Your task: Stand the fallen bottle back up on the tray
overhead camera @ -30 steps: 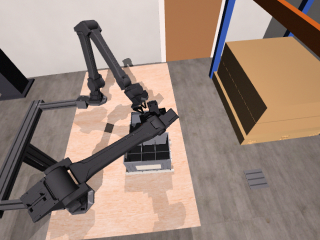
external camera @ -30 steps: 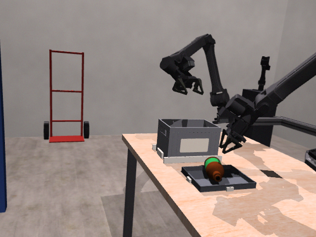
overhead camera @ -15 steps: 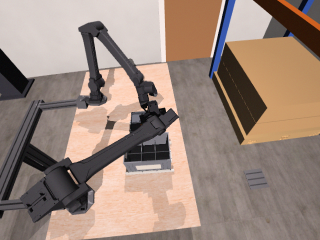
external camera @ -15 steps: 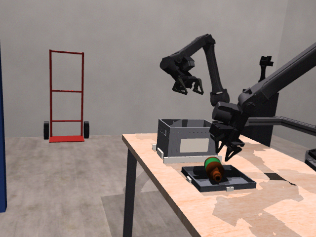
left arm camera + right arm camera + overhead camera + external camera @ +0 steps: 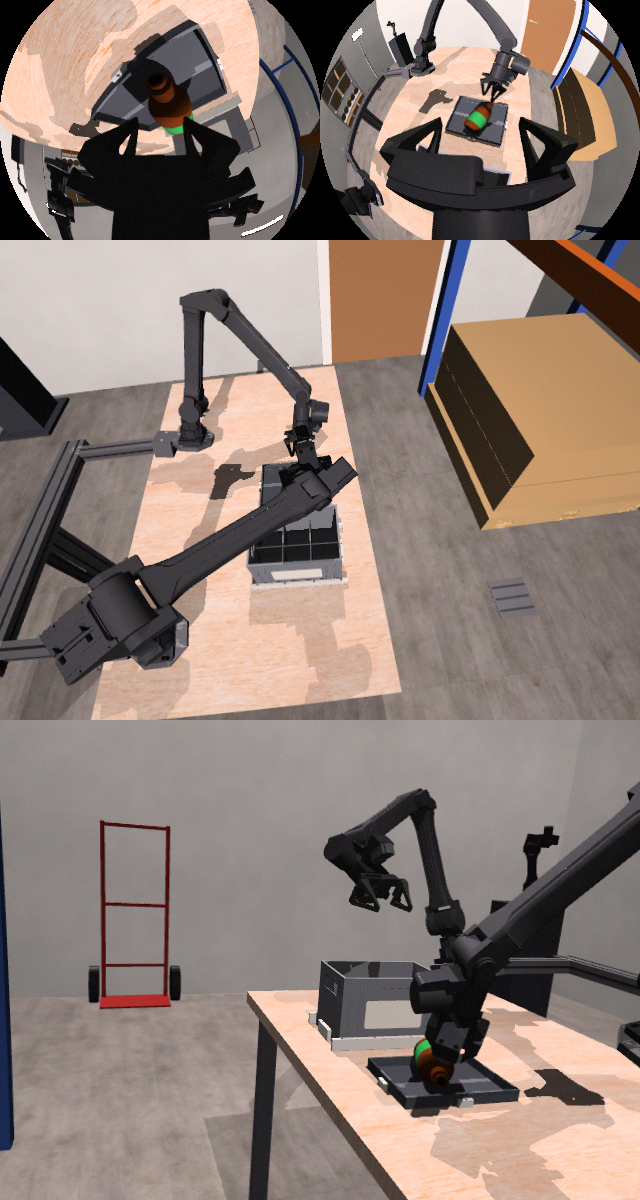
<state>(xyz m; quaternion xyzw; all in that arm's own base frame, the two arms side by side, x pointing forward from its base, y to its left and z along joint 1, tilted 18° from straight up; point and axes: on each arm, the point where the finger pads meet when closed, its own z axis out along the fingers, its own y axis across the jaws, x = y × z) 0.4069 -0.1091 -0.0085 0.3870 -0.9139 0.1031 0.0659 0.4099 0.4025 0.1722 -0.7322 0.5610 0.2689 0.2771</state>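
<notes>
Now: the brown bottle 1 cm behind my left hand, 6 cm to the right of it and 5 cm below it. Also, from my left hand: tray (3 cm behind, 6 cm to the right, 8 cm below); grey divided crate (2 cm behind, 36 cm to the right, 1 cm below).
</notes>
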